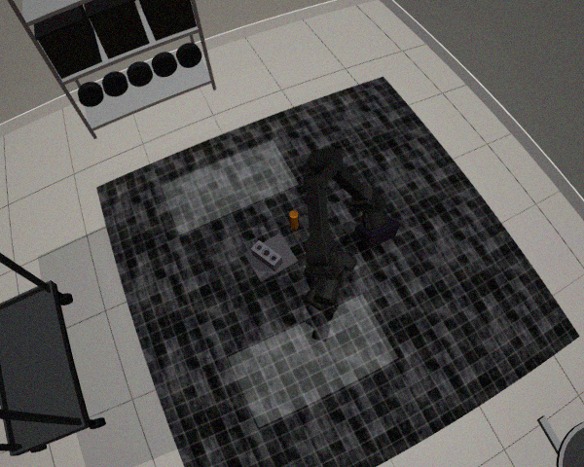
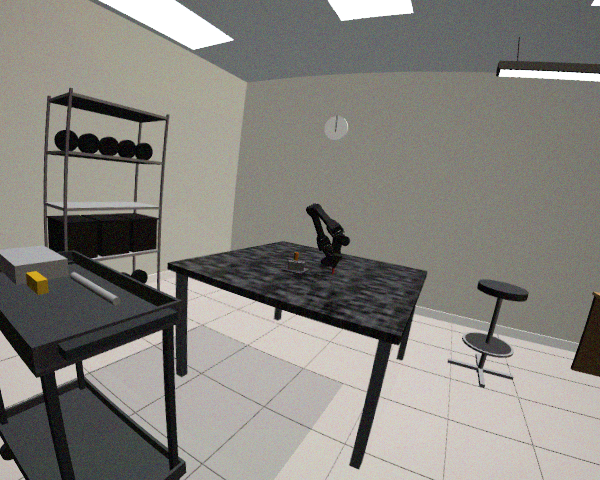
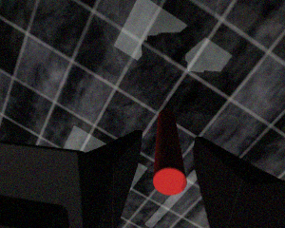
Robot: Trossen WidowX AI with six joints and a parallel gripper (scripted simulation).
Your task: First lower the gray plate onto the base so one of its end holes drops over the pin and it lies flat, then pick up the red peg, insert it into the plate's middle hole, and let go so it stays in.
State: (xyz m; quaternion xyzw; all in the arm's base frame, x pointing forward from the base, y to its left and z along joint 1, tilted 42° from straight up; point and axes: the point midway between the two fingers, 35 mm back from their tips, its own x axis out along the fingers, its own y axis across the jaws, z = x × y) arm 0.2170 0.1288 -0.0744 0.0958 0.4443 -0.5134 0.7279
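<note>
Right now the gray plate is 150 mm ahead of my gripper tip and 180 mm to the right of it. Also, from my gripper tip: gray base 130 mm ahead, 170 mm to the right, 30 mm below; orange cylinder 20 mm ahead, 270 mm to the right; red peg right at my gripper tip.
</note>
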